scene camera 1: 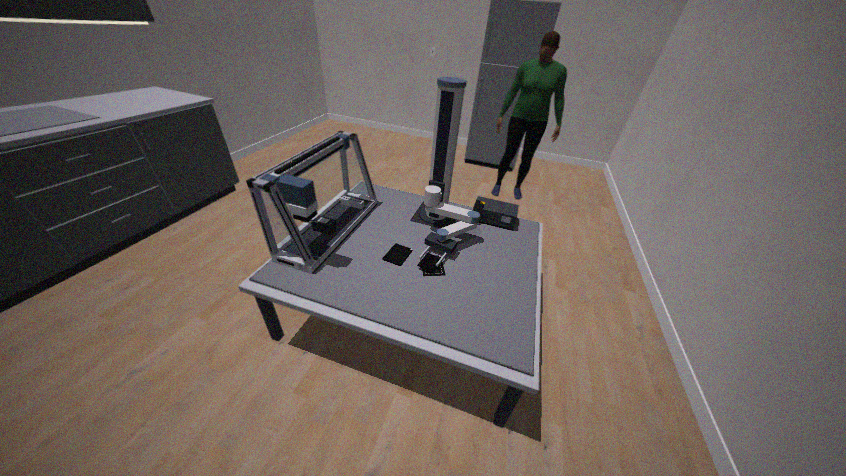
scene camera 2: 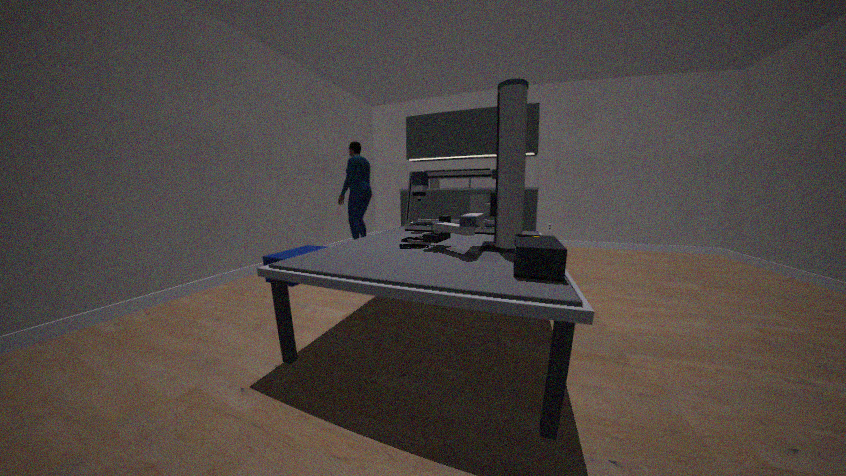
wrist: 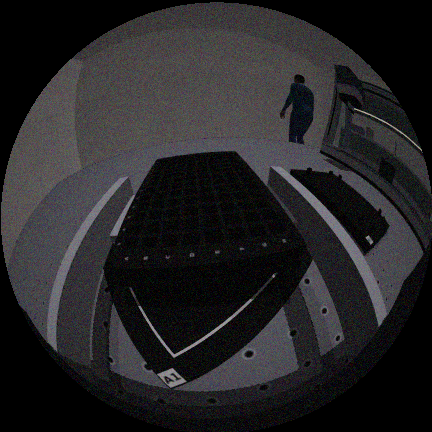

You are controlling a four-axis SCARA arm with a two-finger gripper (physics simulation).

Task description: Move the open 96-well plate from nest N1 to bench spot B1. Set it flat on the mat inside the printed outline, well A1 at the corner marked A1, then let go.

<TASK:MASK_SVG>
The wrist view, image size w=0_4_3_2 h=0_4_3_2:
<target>my gripper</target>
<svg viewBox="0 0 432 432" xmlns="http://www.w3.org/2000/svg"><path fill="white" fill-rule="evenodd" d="M431 239L415 267L404 279L389 313L386 314L385 305L376 280L361 252L345 229L329 210L292 175L280 166L270 166L266 187L277 199L304 239L306 248L324 280L340 321L346 345L348 364L330 379L296 399L267 410L241 416L190 418L163 414L130 404L94 385L89 354L92 307L107 254L112 242L115 241L124 216L135 196L129 176L118 178L99 199L78 228L63 256L53 283L48 305L47 342L36 329L27 312L19 306L33 333L54 361L84 389L117 410L148 423L187 432L252 431L293 420L323 406L350 388L376 364L399 334L415 304L427 268Z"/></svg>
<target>black well plate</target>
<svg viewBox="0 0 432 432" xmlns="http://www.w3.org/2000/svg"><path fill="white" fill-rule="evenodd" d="M306 243L277 199L236 151L200 152L157 158L124 216L115 238L109 261L115 269L113 281L119 286L139 288L193 287L244 280L298 266L303 260L301 252L305 248Z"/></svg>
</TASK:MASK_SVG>
